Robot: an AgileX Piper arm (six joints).
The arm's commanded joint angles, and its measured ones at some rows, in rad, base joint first. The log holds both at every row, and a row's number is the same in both.
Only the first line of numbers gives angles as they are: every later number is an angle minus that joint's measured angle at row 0.
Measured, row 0:
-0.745, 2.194, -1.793, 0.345, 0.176, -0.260
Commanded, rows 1 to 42:
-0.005, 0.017, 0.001, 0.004, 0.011, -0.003
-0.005, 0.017, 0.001, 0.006, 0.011, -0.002
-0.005, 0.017, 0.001, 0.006, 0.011, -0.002
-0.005, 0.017, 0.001, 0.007, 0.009, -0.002
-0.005, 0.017, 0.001, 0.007, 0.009, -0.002
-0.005, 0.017, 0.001, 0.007, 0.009, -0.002
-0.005, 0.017, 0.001, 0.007, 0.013, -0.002
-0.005, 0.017, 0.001, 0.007, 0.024, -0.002
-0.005, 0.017, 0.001, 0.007, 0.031, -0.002
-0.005, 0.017, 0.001, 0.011, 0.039, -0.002
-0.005, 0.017, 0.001, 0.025, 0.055, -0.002
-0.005, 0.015, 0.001, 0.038, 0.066, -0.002
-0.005, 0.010, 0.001, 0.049, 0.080, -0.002
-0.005, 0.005, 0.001, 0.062, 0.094, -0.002
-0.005, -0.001, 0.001, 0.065, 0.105, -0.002
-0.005, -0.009, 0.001, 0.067, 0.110, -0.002
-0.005, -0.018, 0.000, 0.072, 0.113, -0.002
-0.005, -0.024, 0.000, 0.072, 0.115, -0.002
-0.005, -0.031, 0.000, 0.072, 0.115, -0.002
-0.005, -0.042, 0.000, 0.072, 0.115, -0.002
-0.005, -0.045, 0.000, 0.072, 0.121, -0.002
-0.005, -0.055, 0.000, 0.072, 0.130, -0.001
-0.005, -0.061, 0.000, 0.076, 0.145, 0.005
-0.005, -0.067, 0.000, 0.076, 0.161, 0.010
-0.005, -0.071, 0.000, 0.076, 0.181, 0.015
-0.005, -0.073, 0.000, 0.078, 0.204, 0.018
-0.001, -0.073, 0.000, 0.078, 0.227, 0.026
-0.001, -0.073, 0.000, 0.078, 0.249, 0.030
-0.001, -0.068, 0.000, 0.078, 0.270, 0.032
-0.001, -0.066, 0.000, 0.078, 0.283, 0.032
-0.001, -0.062, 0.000, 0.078, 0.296, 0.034
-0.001, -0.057, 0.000, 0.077, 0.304, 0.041
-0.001, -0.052, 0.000, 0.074, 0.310, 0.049
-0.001, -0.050, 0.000, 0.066, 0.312, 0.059
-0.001, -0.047, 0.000, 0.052, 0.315, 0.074
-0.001, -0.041, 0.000, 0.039, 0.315, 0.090
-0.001, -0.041, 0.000, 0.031, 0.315, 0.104
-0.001, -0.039, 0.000, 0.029, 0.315, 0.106
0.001, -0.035, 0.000, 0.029, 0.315, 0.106
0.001, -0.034, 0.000, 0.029, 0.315, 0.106
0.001, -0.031, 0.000, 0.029, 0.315, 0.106
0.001, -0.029, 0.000, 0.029, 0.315, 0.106
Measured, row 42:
0.000, -0.033, 0.001, 0.038, 0.298, 0.098
